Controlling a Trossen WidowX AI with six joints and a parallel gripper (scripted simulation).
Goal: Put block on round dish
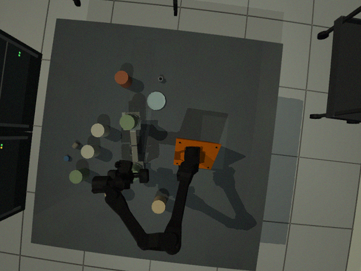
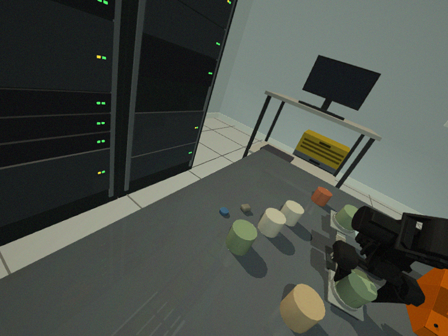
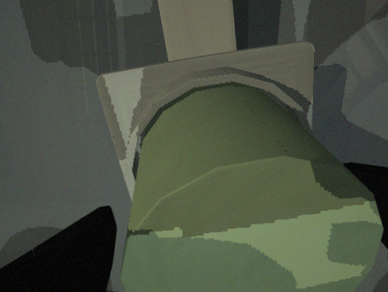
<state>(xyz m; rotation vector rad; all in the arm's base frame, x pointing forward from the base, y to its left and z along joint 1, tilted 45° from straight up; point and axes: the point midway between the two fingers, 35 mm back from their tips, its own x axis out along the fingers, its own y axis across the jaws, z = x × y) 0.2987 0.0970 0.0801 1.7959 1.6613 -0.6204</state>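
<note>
Now: the balance beam 1 cm ahead of my gripper tip, 14 cm to the right of it and 2 cm below it. The rest, counted from my gripper tip: pale blue round dish: 10 cm behind, 38 cm to the right, 5 cm below; then pale green block: 1 cm below; then green cup: 1 cm ahead, 27 cm to the right, 6 cm above.
</note>
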